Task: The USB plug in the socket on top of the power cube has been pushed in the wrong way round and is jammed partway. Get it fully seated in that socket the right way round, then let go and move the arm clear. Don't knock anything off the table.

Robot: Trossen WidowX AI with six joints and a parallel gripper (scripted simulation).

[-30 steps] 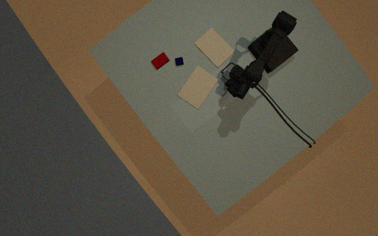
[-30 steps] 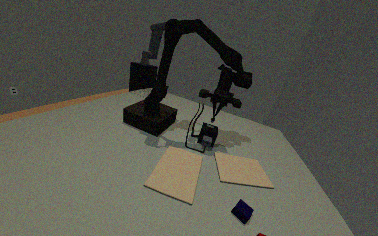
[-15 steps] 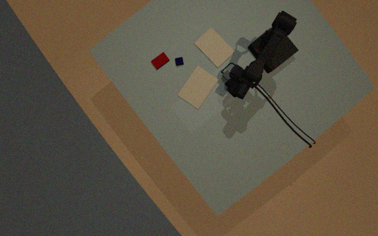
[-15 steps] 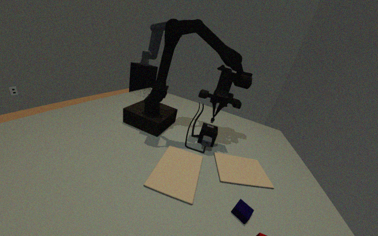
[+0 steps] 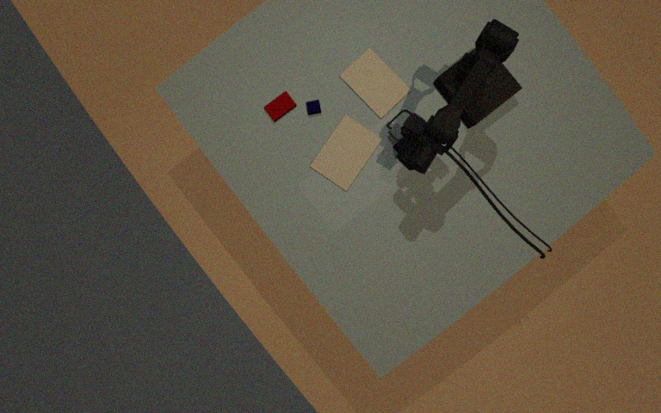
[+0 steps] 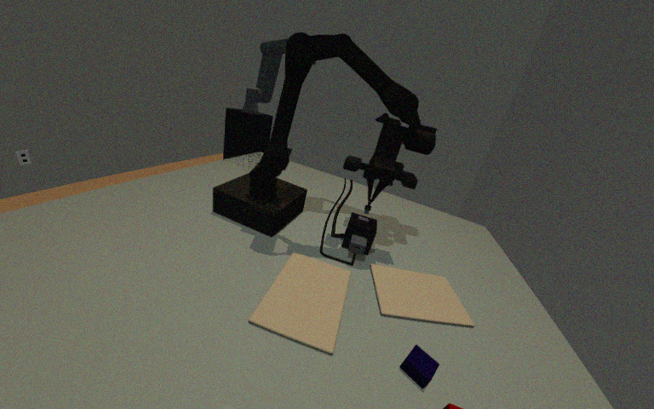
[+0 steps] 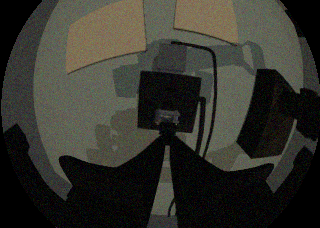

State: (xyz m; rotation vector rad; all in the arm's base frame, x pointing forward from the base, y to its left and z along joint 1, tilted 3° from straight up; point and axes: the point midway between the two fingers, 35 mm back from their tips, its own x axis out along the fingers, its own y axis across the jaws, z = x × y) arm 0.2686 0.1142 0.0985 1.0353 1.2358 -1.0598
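Right now my gripper tip is 2 cm above the USB plug. Also, from my gripper tip: blue block 20 cm ahead, 30 cm to the right, 12 cm below; red block 29 cm ahead, 37 cm to the right, 12 cm below.
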